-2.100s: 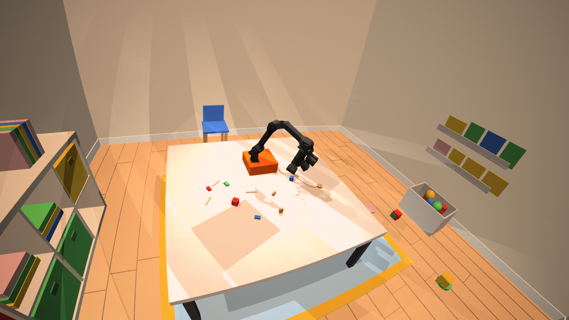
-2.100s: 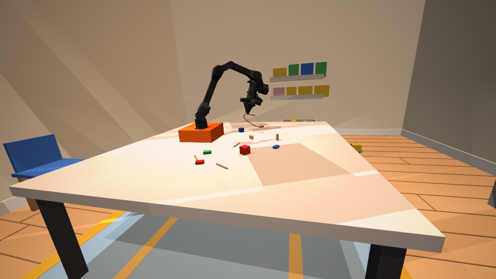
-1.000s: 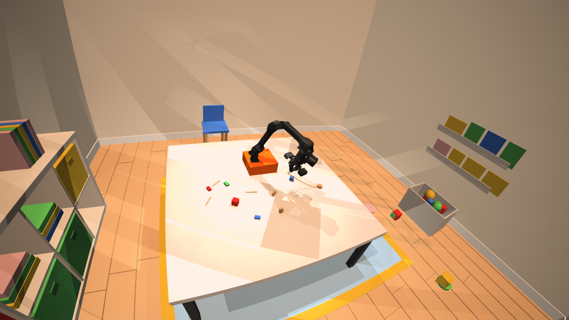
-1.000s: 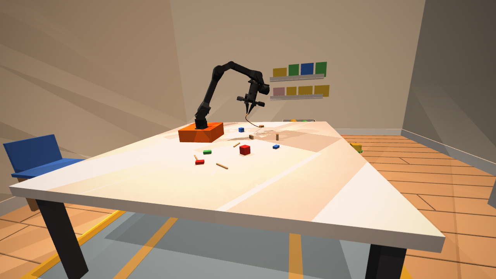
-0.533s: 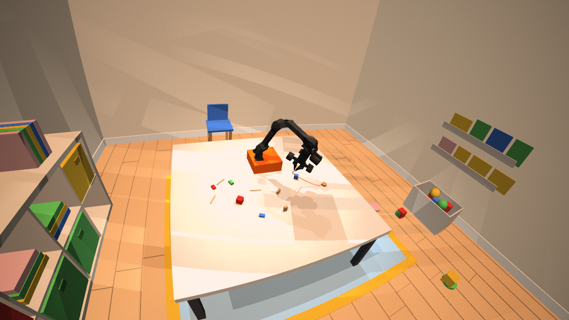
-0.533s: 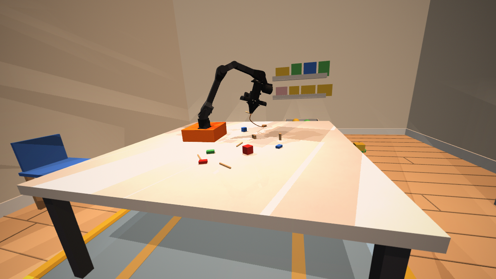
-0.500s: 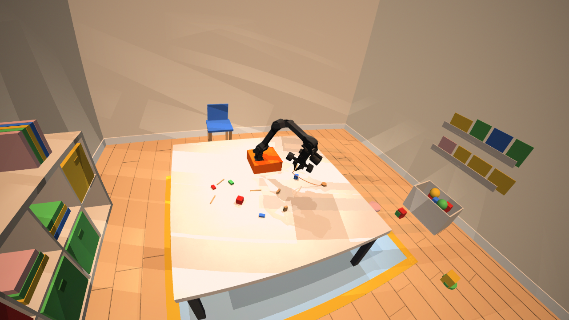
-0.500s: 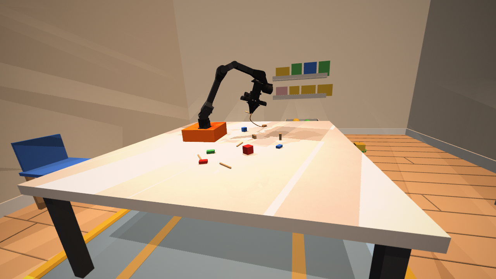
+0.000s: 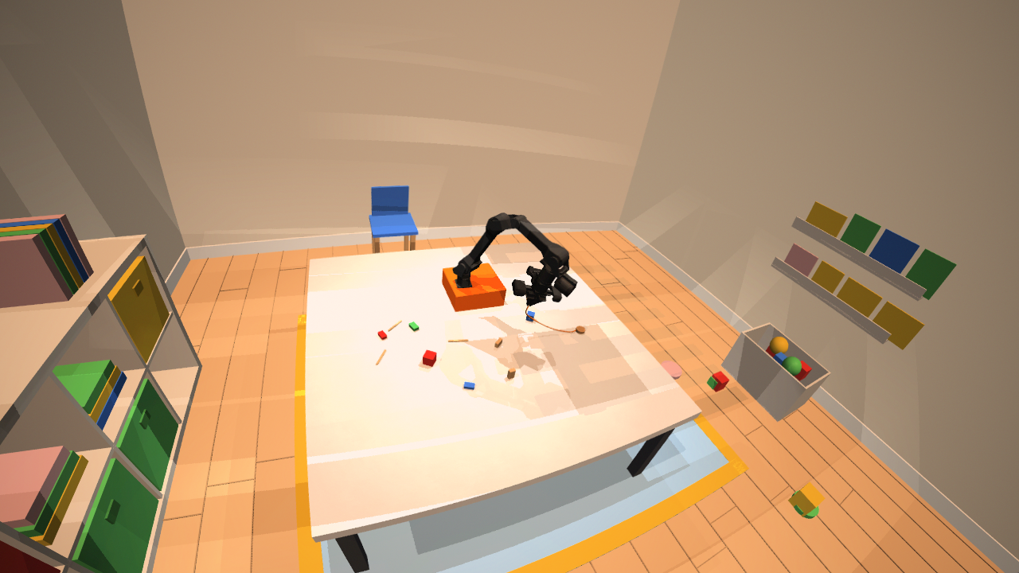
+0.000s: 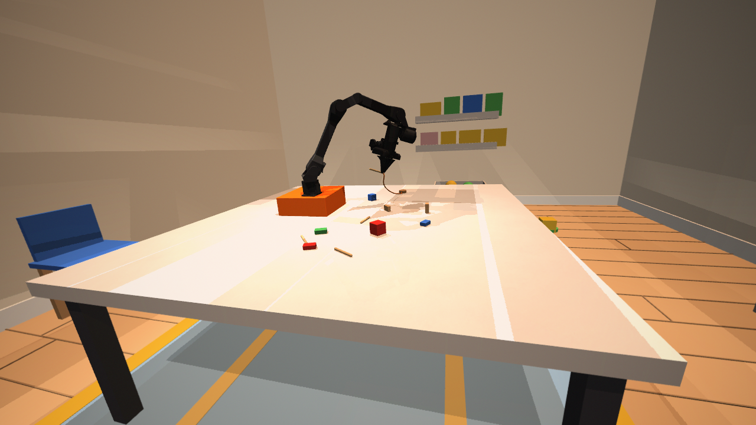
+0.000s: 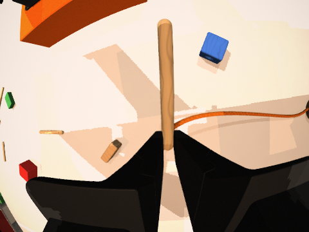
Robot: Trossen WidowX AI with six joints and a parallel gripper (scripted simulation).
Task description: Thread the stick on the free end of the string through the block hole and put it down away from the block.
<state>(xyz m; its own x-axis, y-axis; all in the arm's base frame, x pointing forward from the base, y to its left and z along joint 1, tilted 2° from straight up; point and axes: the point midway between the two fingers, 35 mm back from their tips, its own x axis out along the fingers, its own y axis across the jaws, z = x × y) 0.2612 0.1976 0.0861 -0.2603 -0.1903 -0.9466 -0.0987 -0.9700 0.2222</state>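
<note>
My gripper tip is 80 mm past the blue cube, 60 mm to the right of it and 130 mm above it. Round my gripper tip: thin wooden stick (10 mm behind, 10 mm above); round wooden button (30 mm ahead, 250 mm to the left, 130 mm below); flat blue piece (240 mm ahead, 270 mm to the right, 130 mm below).
</note>
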